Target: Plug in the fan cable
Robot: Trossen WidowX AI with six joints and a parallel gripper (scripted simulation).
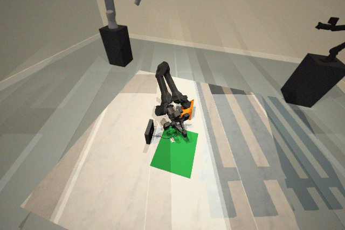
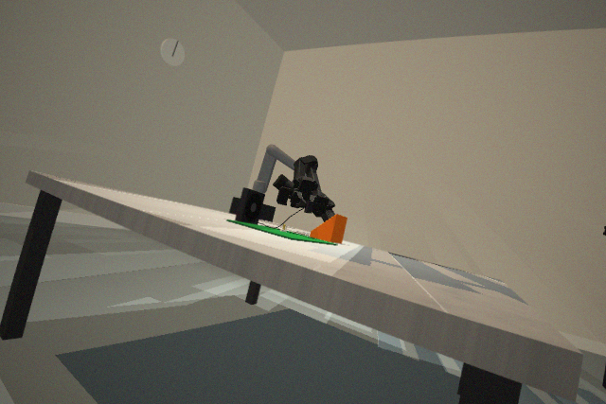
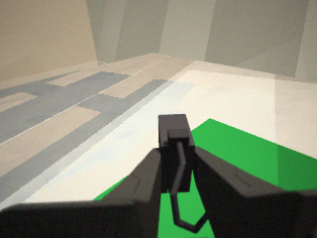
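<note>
Right now the four-pin header is 11 cm below my gripper tip, 7 cm to the right of it and 2 cm ahead of it. The rest, counted from my gripper tip: green board: 12 cm below, 6 cm ahead, 2 cm to the right; then black fan: 21 cm to the right, 5 cm below, 3 cm ahead; then black fan cable plug: 1 cm to the left, 1 cm below, 1 cm ahead.
</note>
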